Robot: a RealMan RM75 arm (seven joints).
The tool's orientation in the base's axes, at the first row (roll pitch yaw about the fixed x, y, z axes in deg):
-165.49, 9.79, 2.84
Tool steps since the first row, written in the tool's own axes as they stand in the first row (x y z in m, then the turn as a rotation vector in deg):
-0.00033, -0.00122, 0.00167, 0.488, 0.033, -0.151
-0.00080, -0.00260, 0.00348, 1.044, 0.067, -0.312
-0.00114, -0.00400, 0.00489, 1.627, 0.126, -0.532
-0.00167, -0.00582, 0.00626, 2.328, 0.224, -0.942
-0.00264, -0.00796, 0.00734, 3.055, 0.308, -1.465
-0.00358, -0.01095, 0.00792, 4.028, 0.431, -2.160
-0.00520, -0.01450, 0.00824, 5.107, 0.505, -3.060
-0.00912, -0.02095, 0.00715, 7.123, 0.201, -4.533
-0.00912, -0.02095, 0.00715, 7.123, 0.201, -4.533
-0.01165, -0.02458, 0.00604, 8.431, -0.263, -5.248
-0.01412, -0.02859, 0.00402, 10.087, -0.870, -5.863
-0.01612, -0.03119, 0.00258, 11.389, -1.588, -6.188
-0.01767, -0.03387, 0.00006, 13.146, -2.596, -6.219
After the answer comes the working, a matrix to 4 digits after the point.
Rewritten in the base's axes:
-0.00063, 0.00157, -0.00124, 0.507, -0.045, 0.053
-0.00142, 0.00332, -0.00254, 1.083, -0.089, 0.104
-0.00201, 0.00500, -0.00348, 1.696, -0.171, 0.200
-0.00278, 0.00707, -0.00425, 2.459, -0.331, 0.448
-0.00394, 0.00936, -0.00459, 3.268, -0.504, 0.802
-0.00498, 0.01235, -0.00424, 4.349, -0.744, 1.269
-0.00665, 0.01579, -0.00340, 5.570, -0.981, 1.926
-0.01035, 0.02159, -0.00010, 7.813, -0.944, 3.064
-0.01035, 0.02159, -0.00010, 7.813, -0.944, 3.064
-0.01267, 0.02471, 0.00229, 9.225, -0.604, 3.638
-0.01476, 0.02799, 0.00562, 10.960, -0.084, 4.093
-0.01649, 0.03006, 0.00798, 12.295, 0.597, 4.359
-0.01759, 0.03197, 0.01131, 14.024, 1.652, 4.339

The tool's axes in the first row as the columns of a matrix, in the base's axes (rounded; the answer above uses it unrounded):
0.9842, 0.0054, -0.1768
0.0488, -0.9690, 0.2421
-0.1700, -0.2469, -0.9540

